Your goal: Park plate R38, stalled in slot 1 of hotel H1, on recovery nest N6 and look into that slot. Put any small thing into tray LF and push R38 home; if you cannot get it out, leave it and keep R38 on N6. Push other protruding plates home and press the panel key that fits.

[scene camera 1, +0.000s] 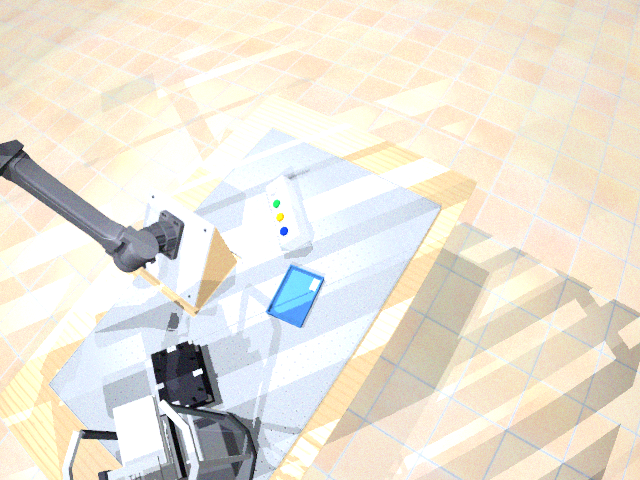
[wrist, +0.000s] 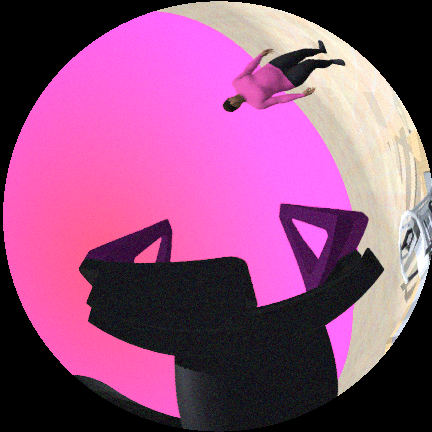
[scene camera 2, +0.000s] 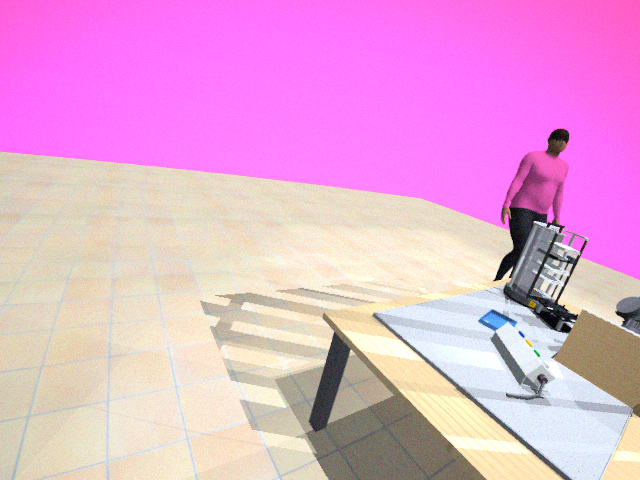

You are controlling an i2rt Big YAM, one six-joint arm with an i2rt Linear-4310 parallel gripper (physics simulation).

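Pixels of known places: gripper, fingertip midpoint: (wrist: 225, 217); arm's base, origin of the base link: (scene camera 1: 170, 234) (scene camera 2: 624, 345).
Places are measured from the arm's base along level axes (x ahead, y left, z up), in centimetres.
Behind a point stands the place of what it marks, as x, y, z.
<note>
My gripper (wrist: 225, 217) @(13.1, -68.0, 65.4) is open and empty, its two purple fingers wide apart against the pink background in the wrist view. It does not show in the scene views. The hotel (scene camera 1: 219, 439) @(48.0, -29.7, 9.1) (scene camera 2: 524, 258) @(49.5, -30.7, 6.8) (wrist: 426, 212) is a tall grey shell with black and white bars. Several white plates (scene camera 2: 555, 271) @(34.9, -30.5, 7.0) sit in it; their labels and slot numbers are unreadable. A black nest (scene camera 1: 180, 374) @(25.4, -27.1, -7.6) (scene camera 2: 555, 315) @(25.2, -20.7, -8.4) with white marks lies at its foot. The blue tray (scene camera 1: 295, 294) @(35.4, 8.3, -13.4) (scene camera 2: 496, 319) @(37.7, 5.4, -13.4) has a white label. The white panel (scene camera 1: 297, 211) @(22.6, 28.2, -7.5) (scene camera 2: 522, 356) @(17.5, 32.7, -7.9) has green, yellow and blue keys.
The arm (scene camera 1: 67, 198) @(-9.2, -11.5, 25.9) rises from a flange on a tilted white board (scene camera 1: 191, 258) @(9.3, -1.7, -1.8) with a wooden wedge (scene camera 2: 599, 351) @(4.3, 7.3, -3.5). A grey mat (scene camera 1: 361, 217) @(37.8, 39.6, -13.6) (scene camera 2: 429, 330) @(42.5, 43.6, -13.6) covers much of the wooden table. A person (scene camera 2: 540, 180) (wrist: 265, 85) in pink stands beyond the hotel.
</note>
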